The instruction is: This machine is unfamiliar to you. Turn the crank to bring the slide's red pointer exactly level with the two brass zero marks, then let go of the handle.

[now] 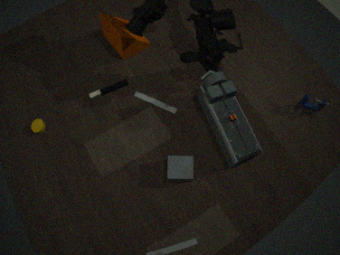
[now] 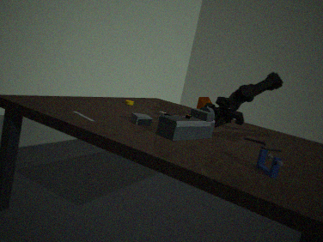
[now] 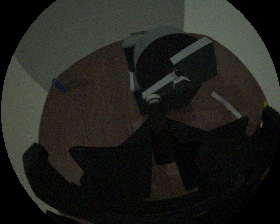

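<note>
My gripper tip is now 16 cm short of the red pointer, 5 cm to the left of it and 4 cm below it. The rest, counted from my gripper tip: grey block (20 cm ahead, 25 cm to the right, 3 cm below); then yellow disc (15 cm behind, 60 cm to the right, 4 cm below); then black-and-white marker (16 cm behind, 33 cm to the right, 4 cm below).
</note>
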